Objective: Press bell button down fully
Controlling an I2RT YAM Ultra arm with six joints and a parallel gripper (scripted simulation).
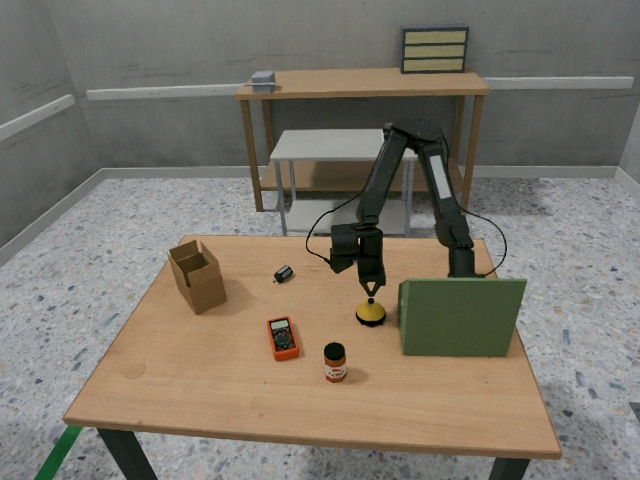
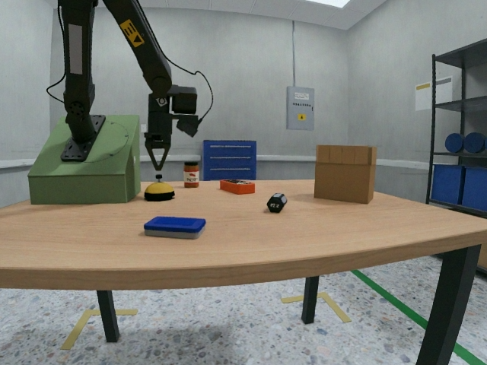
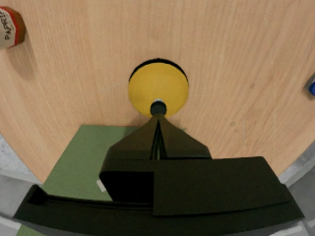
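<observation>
Now: hand 3 cm above the button. From my hand the other things lie so: blue-topped flat block 28 cm to the right, 7 cm below, 7 cm ahead; bell 5 cm below; jar 21 cm to the left, 8 cm ahead, 4 cm below.
</observation>
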